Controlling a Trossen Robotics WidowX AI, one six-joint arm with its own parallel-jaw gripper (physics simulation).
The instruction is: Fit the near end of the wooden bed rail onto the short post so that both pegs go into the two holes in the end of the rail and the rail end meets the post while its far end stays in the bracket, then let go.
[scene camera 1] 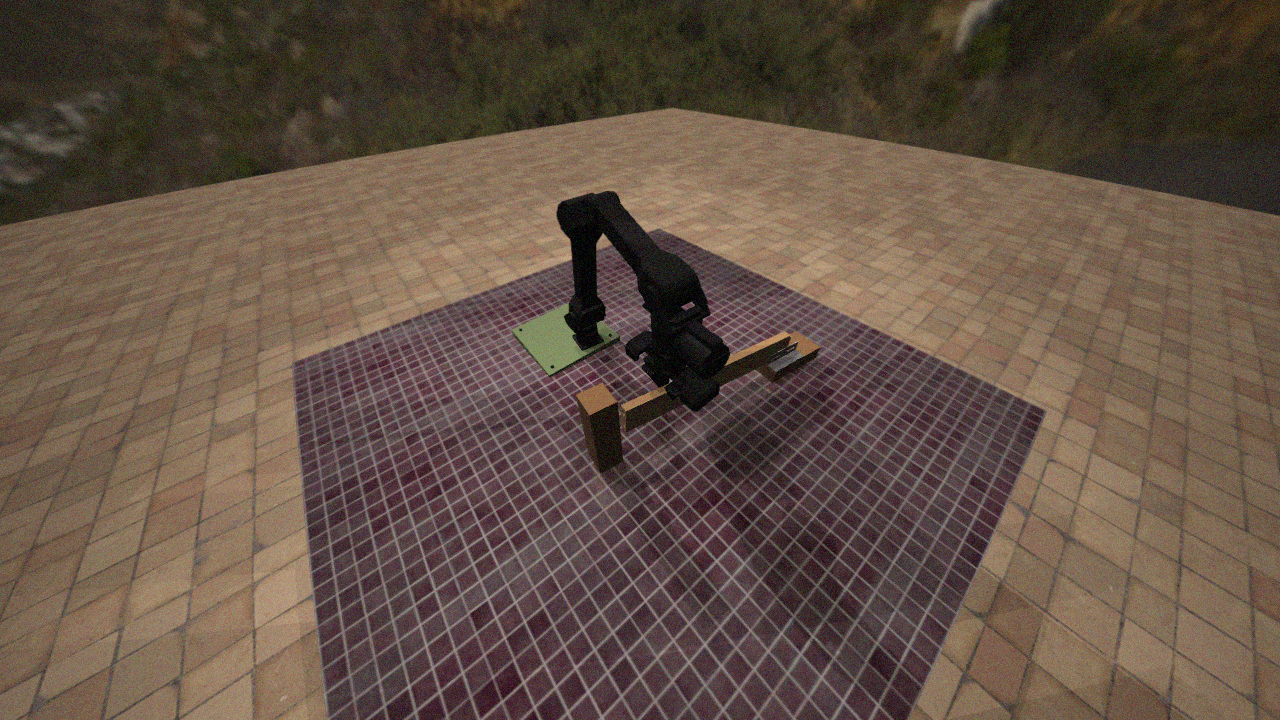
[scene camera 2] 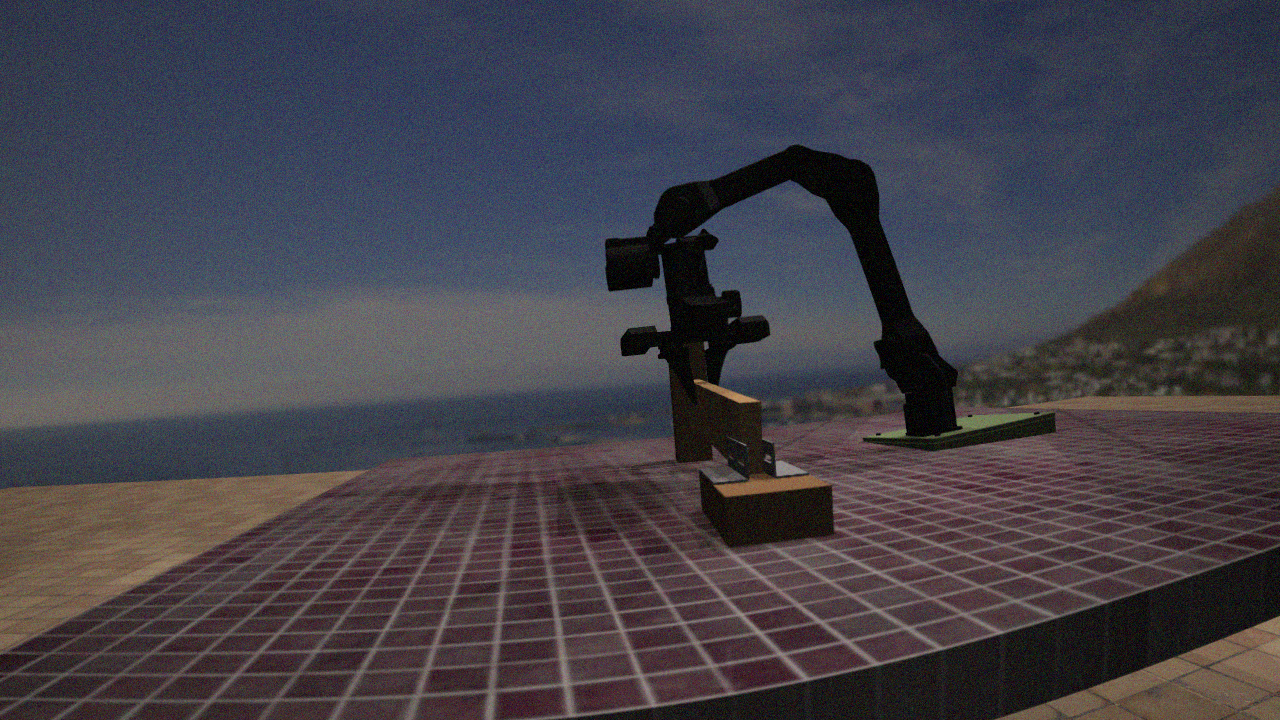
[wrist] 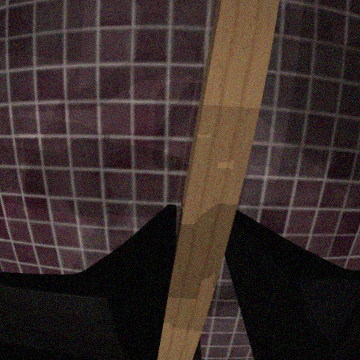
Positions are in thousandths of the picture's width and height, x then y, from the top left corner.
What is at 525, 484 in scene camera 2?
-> The gripper.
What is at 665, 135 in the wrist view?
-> A wooden bed rail.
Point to a wooden bed rail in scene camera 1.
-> At 582, 502
